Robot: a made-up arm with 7 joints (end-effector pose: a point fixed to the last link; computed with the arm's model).
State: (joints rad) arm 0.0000 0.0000 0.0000 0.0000 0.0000 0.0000 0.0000
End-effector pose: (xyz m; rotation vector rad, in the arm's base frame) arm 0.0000 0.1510 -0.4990 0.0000 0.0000 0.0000
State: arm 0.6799 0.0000 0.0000 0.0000 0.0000 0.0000 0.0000
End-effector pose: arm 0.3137 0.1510 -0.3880 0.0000 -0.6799 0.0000
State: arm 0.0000 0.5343 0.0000 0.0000 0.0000 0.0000 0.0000
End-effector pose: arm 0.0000 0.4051 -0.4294 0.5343 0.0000 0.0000
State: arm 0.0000 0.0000 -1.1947 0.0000 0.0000 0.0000 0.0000
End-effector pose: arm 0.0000 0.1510 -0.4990 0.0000 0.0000 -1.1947
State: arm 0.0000 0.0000 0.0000 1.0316 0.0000 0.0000 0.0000
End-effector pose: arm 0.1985 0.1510 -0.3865 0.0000 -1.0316 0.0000
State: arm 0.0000 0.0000 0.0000 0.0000 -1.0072 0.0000 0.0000
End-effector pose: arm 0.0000 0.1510 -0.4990 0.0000 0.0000 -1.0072
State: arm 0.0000 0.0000 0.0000 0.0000 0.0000 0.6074 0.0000
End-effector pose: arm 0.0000 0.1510 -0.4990 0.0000 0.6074 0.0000
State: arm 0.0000 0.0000 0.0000 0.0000 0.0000 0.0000 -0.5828
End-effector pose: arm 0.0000 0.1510 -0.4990 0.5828 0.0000 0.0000
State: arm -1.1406 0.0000 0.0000 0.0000 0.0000 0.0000 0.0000
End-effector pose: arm -0.4535 0.1510 -0.2081 0.0000 1.1406 0.0000
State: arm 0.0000 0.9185 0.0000 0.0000 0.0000 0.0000 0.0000
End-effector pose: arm 0.0000 0.5476 -0.3029 0.9185 0.0000 0.0000
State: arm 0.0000 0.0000 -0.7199 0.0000 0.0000 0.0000 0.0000
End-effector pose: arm 0.0000 0.1510 -0.4990 0.0000 0.0000 -0.7199
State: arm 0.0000 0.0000 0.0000 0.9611 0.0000 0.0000 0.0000
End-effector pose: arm 0.1896 0.1510 -0.4001 0.0000 -0.9611 0.0000
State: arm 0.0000 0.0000 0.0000 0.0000 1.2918 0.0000 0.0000
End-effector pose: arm 0.0000 0.1510 -0.4990 0.0000 0.0000 1.2918
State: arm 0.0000 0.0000 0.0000 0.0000 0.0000 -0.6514 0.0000
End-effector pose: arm 0.0000 0.1510 -0.4990 0.0000 -0.6514 0.0000
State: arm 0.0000 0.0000 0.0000 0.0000 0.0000 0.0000 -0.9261
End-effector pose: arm 0.0000 0.1510 -0.4990 0.9261 0.0000 0.0000
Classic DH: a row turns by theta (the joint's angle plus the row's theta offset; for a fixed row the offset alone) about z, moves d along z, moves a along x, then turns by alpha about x. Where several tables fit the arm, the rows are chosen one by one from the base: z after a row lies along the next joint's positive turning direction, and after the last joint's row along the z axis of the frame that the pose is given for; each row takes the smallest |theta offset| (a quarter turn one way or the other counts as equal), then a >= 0, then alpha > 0; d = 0 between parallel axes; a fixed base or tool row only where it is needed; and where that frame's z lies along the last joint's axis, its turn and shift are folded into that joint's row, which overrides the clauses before.
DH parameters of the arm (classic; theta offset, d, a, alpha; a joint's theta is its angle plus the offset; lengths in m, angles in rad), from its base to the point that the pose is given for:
base (fixed): 0 0 0 1.5708
joint 1: 1.5708 -0.151 0 1.5708
joint 2: 1.5708 0 0 1.5708
joint 3: 1.5708 -0.2677 0 1.5708
joint 4: 0 0 0 -1.5708
joint 5: 0 -0.2313 0 -1.5708
joint 6: -1.5708 0 0 1.5708
joint 7: 1.5708 0 0 1.5708
tool (fixed): -1.5708 0 0 0

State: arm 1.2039 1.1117 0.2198 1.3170 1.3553 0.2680 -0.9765
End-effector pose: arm 0.1723 0.4647 0.1679 0.0128 -2.0433 1.5752
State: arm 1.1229 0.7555 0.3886 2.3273 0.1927 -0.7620 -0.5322
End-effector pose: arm 0.0995 0.2721 0.1249 -0.2612 1.8773 -0.0575
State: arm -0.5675 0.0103 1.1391 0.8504 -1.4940 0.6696 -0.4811
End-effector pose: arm -0.1637 0.3132 -0.3921 1.3255 0.8773 -0.5416
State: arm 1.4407 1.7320 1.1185 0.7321 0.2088 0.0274 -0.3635
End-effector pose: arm -0.1973 0.5627 0.0940 -1.0308 1.6989 -1.8268
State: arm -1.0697 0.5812 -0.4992 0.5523 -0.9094 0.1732 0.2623
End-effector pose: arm -0.3174 0.3575 -0.2953 -0.3094 0.9966 -1.5606
